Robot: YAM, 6 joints.
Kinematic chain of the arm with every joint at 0, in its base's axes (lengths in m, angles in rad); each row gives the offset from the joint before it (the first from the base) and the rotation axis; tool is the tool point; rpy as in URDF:
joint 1: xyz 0 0 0.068 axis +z
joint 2: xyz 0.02 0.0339 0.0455 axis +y
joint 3: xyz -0.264 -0.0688 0 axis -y
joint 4: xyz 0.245 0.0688 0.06 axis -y
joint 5: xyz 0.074 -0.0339 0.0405 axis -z
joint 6: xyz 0.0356 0 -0.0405 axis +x
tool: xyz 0 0 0 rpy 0 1.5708 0
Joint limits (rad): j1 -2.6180..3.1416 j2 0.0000..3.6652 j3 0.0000..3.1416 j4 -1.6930..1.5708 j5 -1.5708..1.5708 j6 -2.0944..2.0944
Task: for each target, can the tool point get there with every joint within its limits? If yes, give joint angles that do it. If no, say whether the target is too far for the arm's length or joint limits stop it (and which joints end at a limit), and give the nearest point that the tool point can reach.
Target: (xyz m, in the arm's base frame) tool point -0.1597 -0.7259 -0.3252
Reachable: no: too far | nearest point -0.1195 -0.5432 -0.2092 | short by 0.220 m
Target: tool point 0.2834 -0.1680 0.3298
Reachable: yes | joints -0.5633 1.6327 1.5959 -1.0962 -0.2626 -0.2554
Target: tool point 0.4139 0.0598 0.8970
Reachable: no: too far | nearest point 0.3004 0.0434 0.6714 | short by 0.253 m
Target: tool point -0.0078 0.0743 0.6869
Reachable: yes | joints 1.3392 1.4963 2.8700 -0.7514 -0.7632 -0.4616
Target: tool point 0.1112 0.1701 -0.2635
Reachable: yes | joints 0.9740 3.3258 1.5225 -0.5651 -0.1009 1.0519
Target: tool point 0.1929 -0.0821 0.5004
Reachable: yes | joints -0.5392 1.0926 1.2339 0.5218 -0.9331 -0.3235
